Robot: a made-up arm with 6 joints. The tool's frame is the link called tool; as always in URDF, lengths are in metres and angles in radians.
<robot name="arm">
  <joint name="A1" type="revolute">
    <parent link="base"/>
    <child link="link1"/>
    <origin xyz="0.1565 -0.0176 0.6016"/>
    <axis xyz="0 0 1"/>
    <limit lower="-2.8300" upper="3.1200"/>
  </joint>
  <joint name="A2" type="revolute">
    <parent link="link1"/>
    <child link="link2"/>
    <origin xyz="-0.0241 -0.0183 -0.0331" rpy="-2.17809 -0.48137 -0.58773"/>
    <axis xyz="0 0 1"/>
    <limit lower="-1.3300" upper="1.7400"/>
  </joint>
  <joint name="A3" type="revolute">
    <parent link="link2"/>
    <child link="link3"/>
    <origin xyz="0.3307 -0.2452 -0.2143" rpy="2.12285 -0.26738 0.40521"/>
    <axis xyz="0 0 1"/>
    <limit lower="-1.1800" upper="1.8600"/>
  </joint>
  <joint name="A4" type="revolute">
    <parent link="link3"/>
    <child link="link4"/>
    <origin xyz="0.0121 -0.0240 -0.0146" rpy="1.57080 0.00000 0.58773"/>
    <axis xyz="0 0 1"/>
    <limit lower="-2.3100" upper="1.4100"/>
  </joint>
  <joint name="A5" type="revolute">
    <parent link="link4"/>
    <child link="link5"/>
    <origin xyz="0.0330 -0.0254 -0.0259" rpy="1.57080 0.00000 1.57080"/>
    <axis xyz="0 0 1"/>
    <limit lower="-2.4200" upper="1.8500"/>
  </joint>
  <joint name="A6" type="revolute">
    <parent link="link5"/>
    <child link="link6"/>
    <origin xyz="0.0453 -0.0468 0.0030" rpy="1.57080 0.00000 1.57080"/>
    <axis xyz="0 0 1"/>
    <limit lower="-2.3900" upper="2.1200"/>
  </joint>
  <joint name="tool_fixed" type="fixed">
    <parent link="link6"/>
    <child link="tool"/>
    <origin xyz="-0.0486 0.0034 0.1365" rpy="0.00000 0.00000 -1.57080"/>
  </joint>
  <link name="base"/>
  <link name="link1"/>
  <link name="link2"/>
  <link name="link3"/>
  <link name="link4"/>
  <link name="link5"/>
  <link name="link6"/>
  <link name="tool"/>
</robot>
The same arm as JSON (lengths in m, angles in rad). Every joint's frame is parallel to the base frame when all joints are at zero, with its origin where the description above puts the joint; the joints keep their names.
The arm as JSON. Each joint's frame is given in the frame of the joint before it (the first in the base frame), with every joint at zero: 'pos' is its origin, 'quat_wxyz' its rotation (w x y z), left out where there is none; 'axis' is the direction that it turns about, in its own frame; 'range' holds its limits. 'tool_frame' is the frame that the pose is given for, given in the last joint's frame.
{
  "length_unit": "m",
  "angle_unit": "rad",
  "joints": [
    {
      "joint": "A1",
      "pos": [
        0.1565,
        -0.0176,
        0.6016
      ],
      "axis": "+z",
      "range": [
        -2.83,
        3.12
      ]
    },
    {
      "joint": "A2",
      "pos": [
        -0.0241,
        -0.0183,
        -0.0331
      ],
      "axis": [
        0.675203,
        0.536903,
        -0.505802
      ],
      "range": [
        -1.33,
        1.74
      ]
    },
    {
      "joint": "A3",
      "pos": [
        0.0992,
        -0.1094,
        0.44
      ],
      "axis": "+z",
      "range": [
        -1.18,
        1.86
      ]
    },
    {
      "joint": "A4",
      "pos": [
        -0.0032,
        -0.0267,
        -0.0146
      ],
      "axis": "-y",
      "range": [
        -2.31,
        1.41
      ]
    },
    {
      "joint": "A5",
      "pos": [
        0.033,
        0.0259,
        -0.0254
      ],
      "axis": "+x",
      "range": [
        -2.42,
        1.85
      ]
    },
    {
      "joint": "A6",
      "pos": [
        0.003,
        0.0468,
        0.0453
      ],
      "axis": "+z",
      "range": [
        -2.39,
        2.12
      ]
    }
  ],
  "tool_frame": {
    "pos": [
      0.0034,
      0.0486,
      0.1365
    ],
    "quat_wxyz": [
      0.0,
      0.000006,
      0.000003,
      -1.0
    ]
  }
}

